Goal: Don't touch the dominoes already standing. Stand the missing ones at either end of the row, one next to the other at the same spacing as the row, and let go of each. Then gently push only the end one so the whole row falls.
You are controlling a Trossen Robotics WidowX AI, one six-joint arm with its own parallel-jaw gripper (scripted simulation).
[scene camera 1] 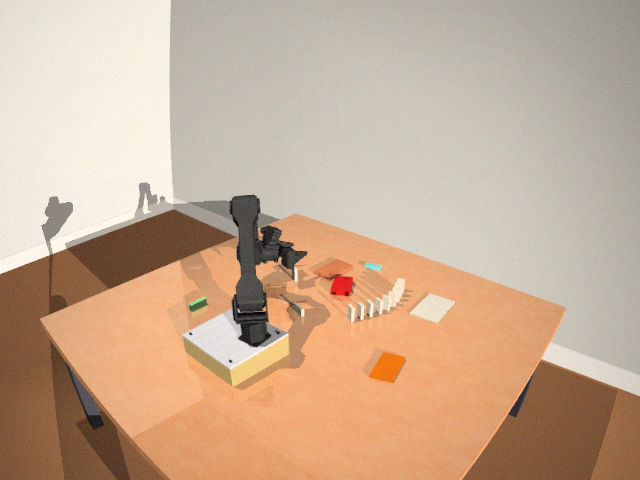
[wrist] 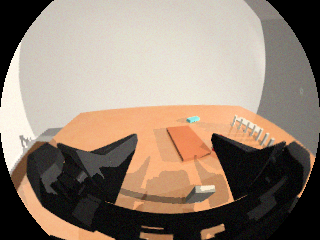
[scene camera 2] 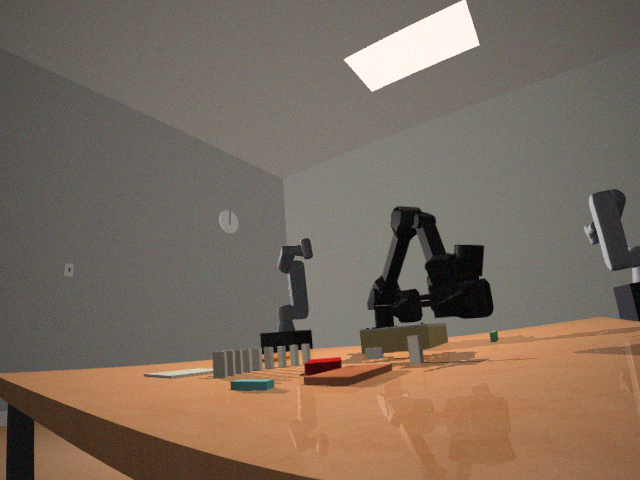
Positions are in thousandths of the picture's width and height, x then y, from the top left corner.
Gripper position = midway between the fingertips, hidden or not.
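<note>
Scene camera 2 shows my gripper (scene camera 2: 646,647), open and holding nothing, and a brown slab (scene camera 2: 545,782). Scene camera 1 shows the gripper (scene camera 1: 470,518) and a white sheet (scene camera 1: 677,643). In the wrist view: the gripper (wrist: 548,573) and the slab (wrist: 592,610).
</note>
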